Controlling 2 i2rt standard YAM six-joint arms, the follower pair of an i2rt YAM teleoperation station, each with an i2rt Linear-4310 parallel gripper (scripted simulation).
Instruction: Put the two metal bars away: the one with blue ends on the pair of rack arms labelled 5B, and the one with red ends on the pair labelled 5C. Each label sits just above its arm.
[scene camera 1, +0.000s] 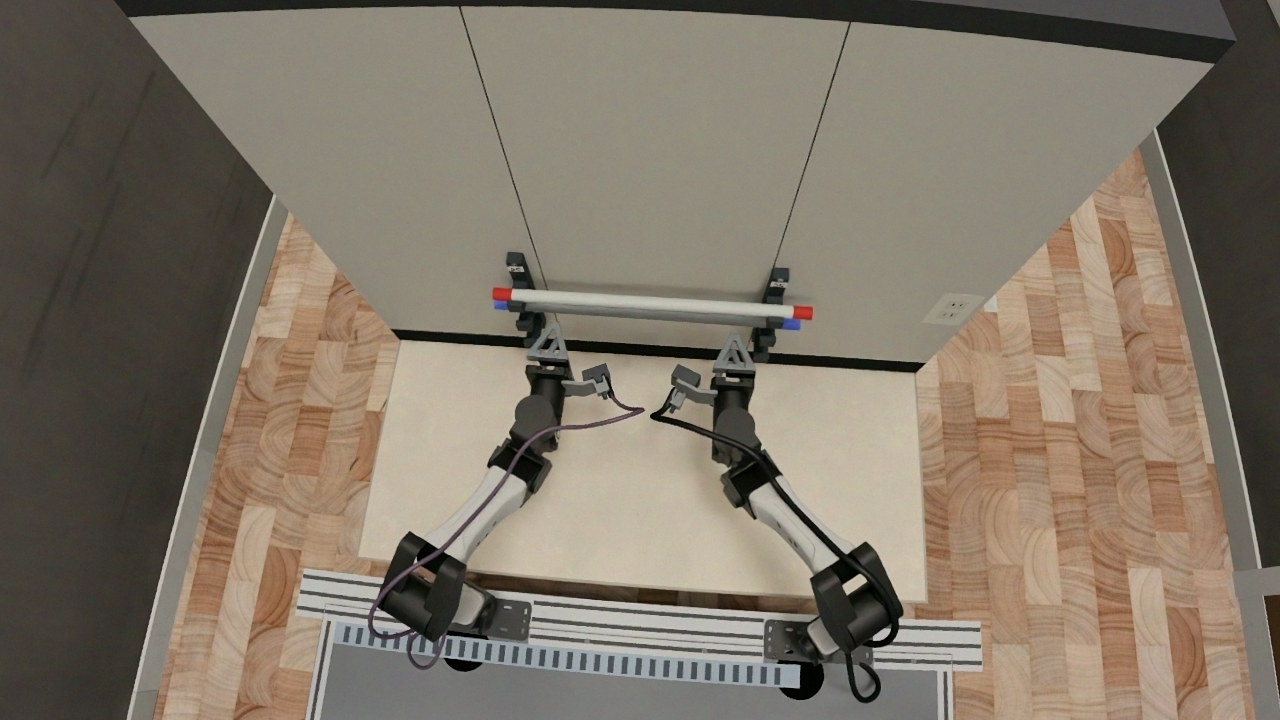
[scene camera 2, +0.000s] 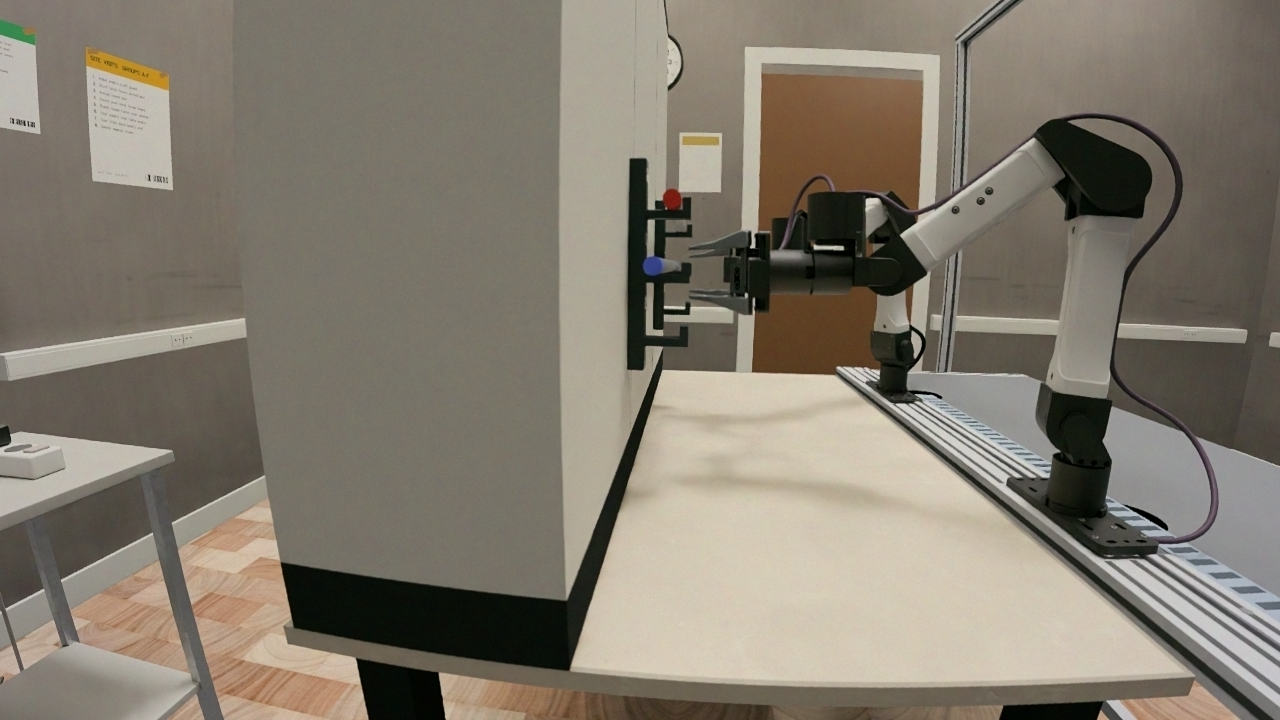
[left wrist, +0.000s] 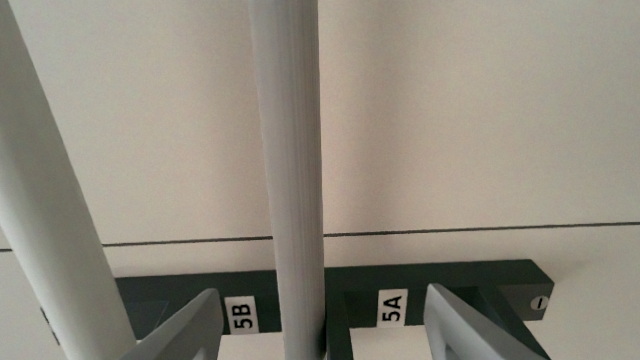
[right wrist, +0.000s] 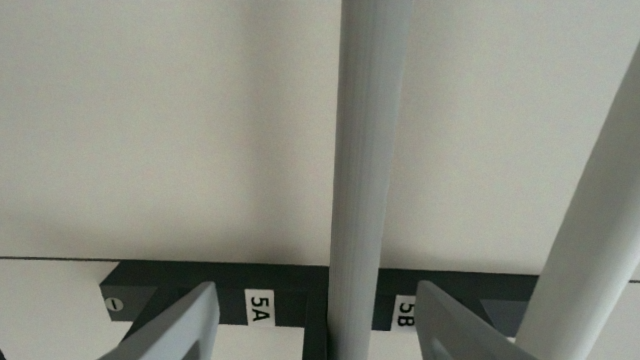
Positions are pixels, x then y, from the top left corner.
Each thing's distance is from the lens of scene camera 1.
left gripper (scene camera 1: 557, 330): 1.15 m
right gripper (scene camera 1: 732, 341): 1.15 m
blue-ended bar (scene camera 1: 692, 317): 1.14 m
red-ended bar (scene camera 1: 499, 294): 1.10 m
